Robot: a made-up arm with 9 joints. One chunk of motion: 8 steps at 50 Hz.
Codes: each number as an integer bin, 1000 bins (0 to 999) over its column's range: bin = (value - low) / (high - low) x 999, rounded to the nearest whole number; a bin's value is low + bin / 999 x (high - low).
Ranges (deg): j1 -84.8..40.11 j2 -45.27..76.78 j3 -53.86..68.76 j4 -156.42..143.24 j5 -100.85..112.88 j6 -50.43..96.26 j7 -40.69..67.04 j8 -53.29..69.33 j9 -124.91..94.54
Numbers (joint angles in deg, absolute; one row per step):
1: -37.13 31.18 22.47 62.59 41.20 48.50 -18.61 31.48 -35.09
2: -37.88 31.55 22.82 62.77 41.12 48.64 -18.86 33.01 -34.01
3: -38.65 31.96 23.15 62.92 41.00 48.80 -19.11 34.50 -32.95
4: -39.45 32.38 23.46 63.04 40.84 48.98 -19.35 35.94 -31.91
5: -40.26 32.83 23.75 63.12 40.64 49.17 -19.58 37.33 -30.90
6: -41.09 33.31 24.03 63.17 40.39 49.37 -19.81 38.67 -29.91
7: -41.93 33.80 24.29 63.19 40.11 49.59 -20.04 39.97 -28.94
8: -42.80 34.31 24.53 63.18 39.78 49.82 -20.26 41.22 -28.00
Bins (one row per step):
1: 381 626 622 730 664 674 205 691 409
2: 375 629 625 731 664 675 202 703 414
3: 369 632 627 731 663 676 200 715 419
4: 363 636 630 732 662 677 198 727 423
5: 356 639 632 732 661 678 196 738 428
6: 350 643 635 732 660 680 194 749 432
7: 343 647 637 732 659 681 191 760 437
8: 336 651 639 732 657 683 189 770 441

